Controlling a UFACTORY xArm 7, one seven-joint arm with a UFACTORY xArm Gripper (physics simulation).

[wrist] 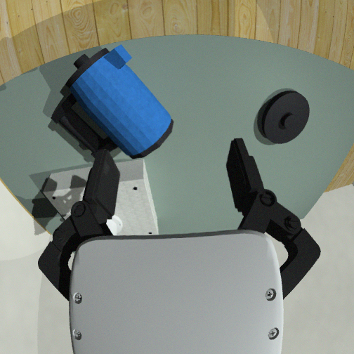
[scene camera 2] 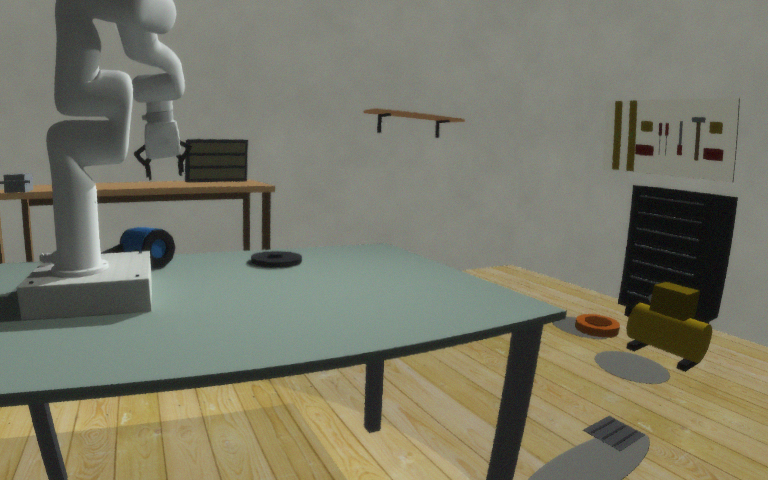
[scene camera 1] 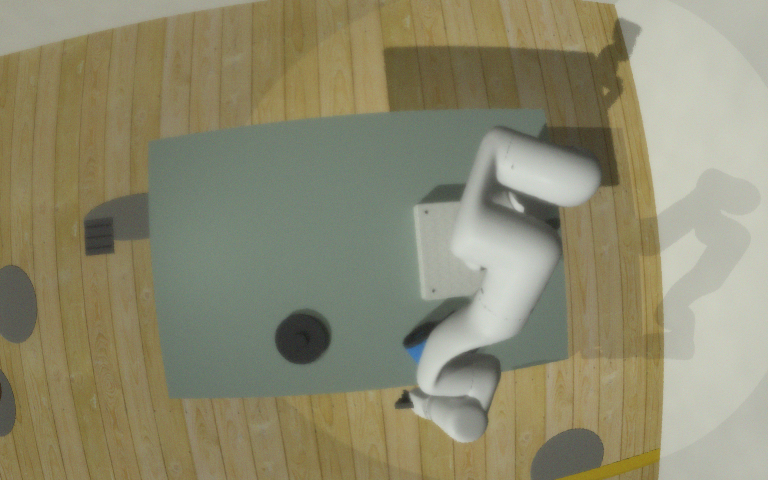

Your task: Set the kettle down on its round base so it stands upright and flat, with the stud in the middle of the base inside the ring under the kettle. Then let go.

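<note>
The blue kettle point(scene camera 1: 416, 351) point(scene camera 2: 137, 240) point(wrist: 122, 105) lies on its side on the table. In the wrist view its knobbed lid end points to the upper left, its dark handle is at the lower left and its dark-rimmed bottom faces lower right. Scene camera 2 shows the ring at its bottom; the arm hides much of it in scene camera 1. The round black base point(scene camera 1: 287, 346) point(scene camera 2: 261, 260) point(wrist: 278, 107) lies flat, apart from the kettle, with its stud point(scene camera 1: 304, 337) point(scene camera 2: 275, 256) point(wrist: 286, 121) upward. My gripper point(scene camera 1: 403, 399) point(scene camera 2: 165, 174) point(wrist: 170, 155) is open and empty, high above the table.
The white arm mount point(scene camera 1: 441, 254) point(scene camera 2: 90, 300) point(wrist: 147, 200) stands on the green table point(scene camera 1: 254, 226) point(scene camera 2: 317, 311) point(wrist: 200, 200) near the kettle. The arm passes over the kettle in scene camera 1. A wooden workbench point(scene camera 2: 226, 186) stands behind the table.
</note>
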